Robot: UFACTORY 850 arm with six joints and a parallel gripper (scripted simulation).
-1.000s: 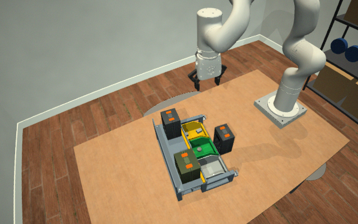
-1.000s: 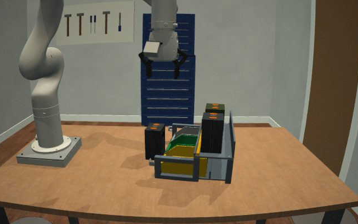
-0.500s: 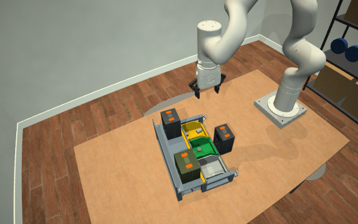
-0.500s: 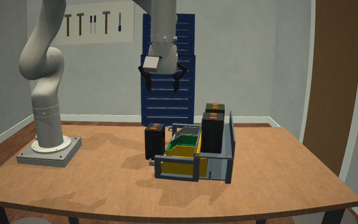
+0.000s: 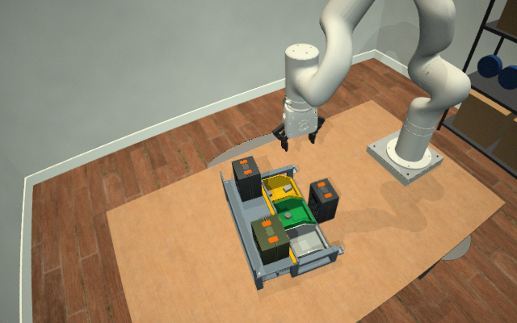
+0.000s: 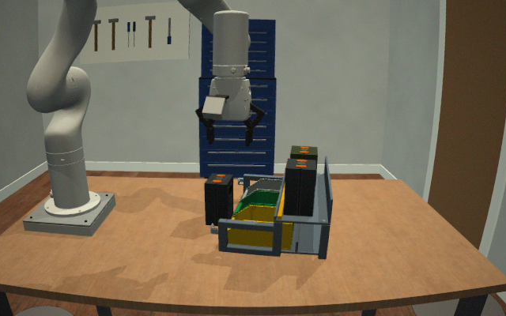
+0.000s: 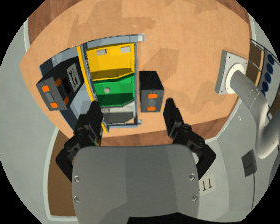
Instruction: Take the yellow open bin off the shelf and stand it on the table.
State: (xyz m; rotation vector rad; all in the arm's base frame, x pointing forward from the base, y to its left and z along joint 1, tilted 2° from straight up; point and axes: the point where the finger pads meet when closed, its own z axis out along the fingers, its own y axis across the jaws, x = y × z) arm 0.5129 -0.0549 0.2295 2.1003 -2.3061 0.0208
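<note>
Now: the yellow bin 80 mm ahead of my hand, 10 mm to the right of it and 230 mm below it. From my hand the other things lie so: grey bin (100 mm ahead, 220 mm to the left, 230 mm below); olive box (200 mm ahead, 210 mm to the left, 120 mm below); green bin (90 mm ahead, 100 mm to the left, 230 mm below).
</note>
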